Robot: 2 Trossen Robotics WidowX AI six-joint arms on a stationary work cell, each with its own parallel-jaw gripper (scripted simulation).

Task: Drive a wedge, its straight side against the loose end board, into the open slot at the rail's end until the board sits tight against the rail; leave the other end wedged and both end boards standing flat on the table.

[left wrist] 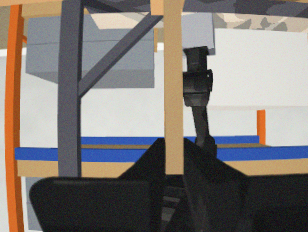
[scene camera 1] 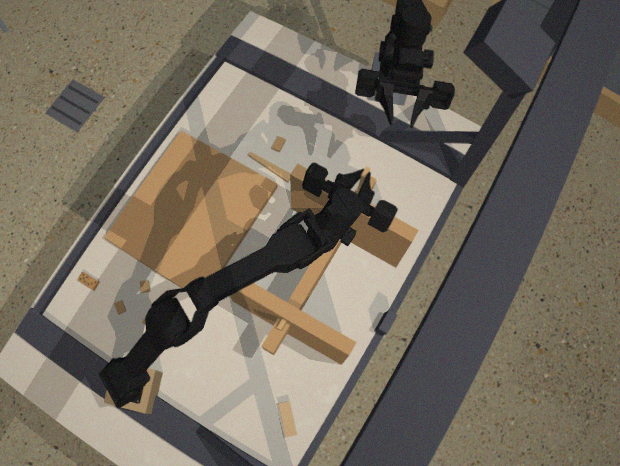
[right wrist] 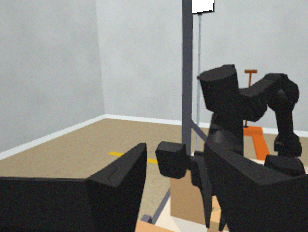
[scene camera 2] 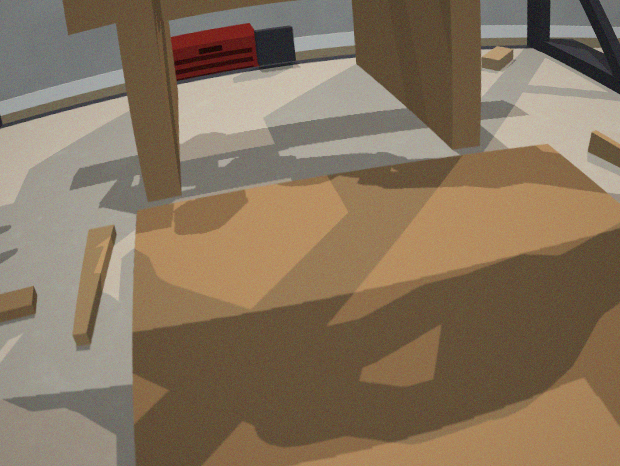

Labels:
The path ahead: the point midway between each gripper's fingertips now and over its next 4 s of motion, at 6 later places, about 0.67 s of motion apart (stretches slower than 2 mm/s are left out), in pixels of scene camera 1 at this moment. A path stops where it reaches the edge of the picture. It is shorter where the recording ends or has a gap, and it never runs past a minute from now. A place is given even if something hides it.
My left gripper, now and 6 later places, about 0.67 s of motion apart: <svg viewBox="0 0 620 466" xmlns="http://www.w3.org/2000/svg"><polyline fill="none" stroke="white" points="366,171 367,171 365,174 365,178 364,181 364,180 366,170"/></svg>
My right gripper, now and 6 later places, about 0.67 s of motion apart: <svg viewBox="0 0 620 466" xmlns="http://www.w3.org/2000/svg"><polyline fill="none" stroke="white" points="401,125 394,149 380,180 368,190 364,188 364,188 363,191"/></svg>

